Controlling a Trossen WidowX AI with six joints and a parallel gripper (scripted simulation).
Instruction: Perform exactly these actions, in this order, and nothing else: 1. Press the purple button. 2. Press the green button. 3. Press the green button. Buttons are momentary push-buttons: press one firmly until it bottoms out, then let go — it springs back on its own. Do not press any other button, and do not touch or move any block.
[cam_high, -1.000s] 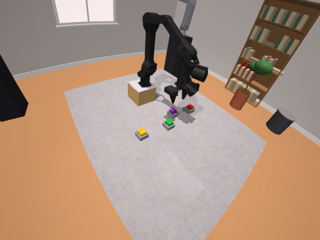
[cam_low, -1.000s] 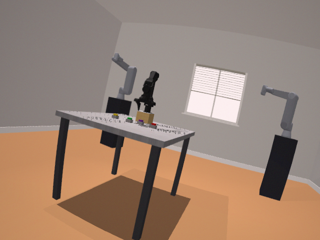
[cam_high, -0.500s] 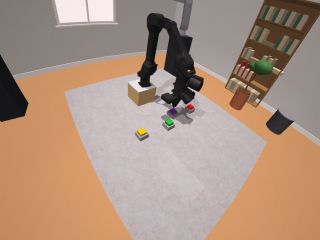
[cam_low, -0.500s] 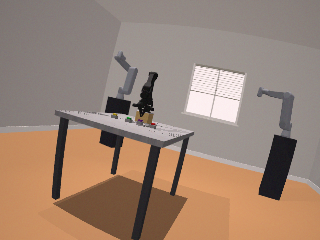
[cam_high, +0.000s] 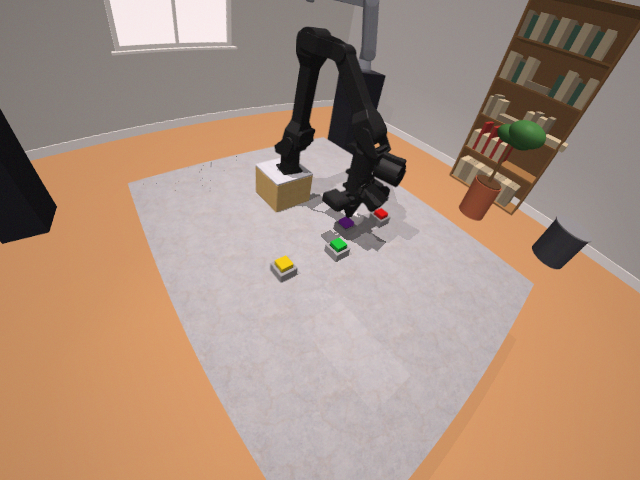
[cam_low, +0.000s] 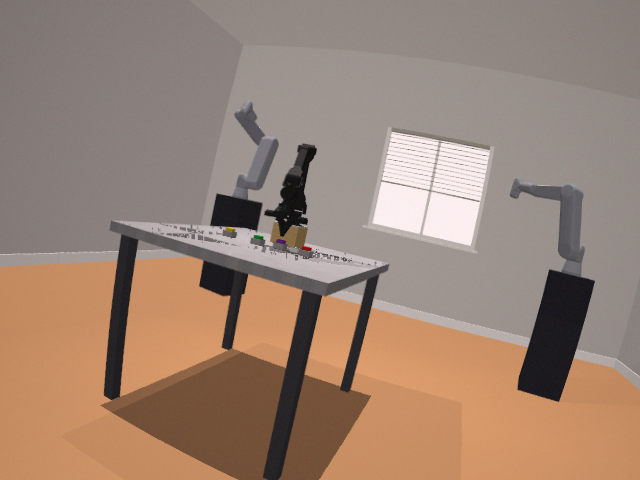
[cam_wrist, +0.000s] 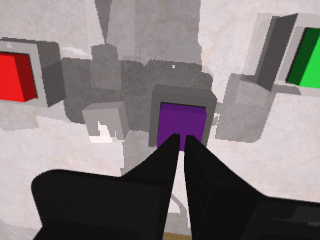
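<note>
The purple button lies 20 mm below my gripper tip. Round my gripper tip: red button 130 mm to the left, 20 mm below; small white block 30 mm behind, 60 mm to the left, 40 mm below; green button 70 mm ahead, 70 mm to the right, 20 mm below.
</note>
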